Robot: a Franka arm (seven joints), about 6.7 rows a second.
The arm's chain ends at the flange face. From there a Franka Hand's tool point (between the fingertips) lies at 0.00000 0.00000 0.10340 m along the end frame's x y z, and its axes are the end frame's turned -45 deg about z.
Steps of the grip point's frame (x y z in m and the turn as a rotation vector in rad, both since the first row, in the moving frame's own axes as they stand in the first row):
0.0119, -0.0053, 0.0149, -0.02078, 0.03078, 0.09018
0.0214, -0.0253, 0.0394, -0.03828, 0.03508, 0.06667
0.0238, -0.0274, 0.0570, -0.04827, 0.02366, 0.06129
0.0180, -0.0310, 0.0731, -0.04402, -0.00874, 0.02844
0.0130, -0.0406, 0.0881, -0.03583, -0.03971, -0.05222
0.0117, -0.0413, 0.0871, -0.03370, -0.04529, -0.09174
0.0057, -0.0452, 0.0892, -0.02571, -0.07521, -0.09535
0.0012, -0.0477, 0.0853, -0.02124, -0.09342, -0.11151
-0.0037, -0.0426, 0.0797, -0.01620, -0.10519, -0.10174
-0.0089, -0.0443, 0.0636, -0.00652, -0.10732, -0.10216
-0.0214, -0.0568, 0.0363, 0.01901, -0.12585, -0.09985
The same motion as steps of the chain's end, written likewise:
0.0009, -0.0116, 0.0150, 0.00707, 0.03646, 0.09018
-0.0081, -0.0334, 0.0395, -0.00226, 0.05187, 0.06667
-0.0077, -0.0382, 0.0571, -0.01740, 0.05086, 0.06129
-0.0117, -0.0385, 0.0732, -0.03731, 0.02495, 0.02844
-0.0194, -0.0434, 0.0882, -0.05341, -0.00274, -0.05222
-0.0203, -0.0433, 0.0873, -0.05585, -0.00820, -0.09174
-0.0247, -0.0435, 0.0895, -0.07136, -0.03500, -0.09535
-0.0281, -0.0432, 0.0858, -0.08108, -0.05104, -0.11151
-0.0267, -0.0367, 0.0803, -0.08584, -0.06293, -0.10174
-0.0307, -0.0337, 0.0642, -0.08050, -0.07128, -0.10216
-0.0451, -0.0333, 0.0371, -0.07555, -0.10243, -0.09985

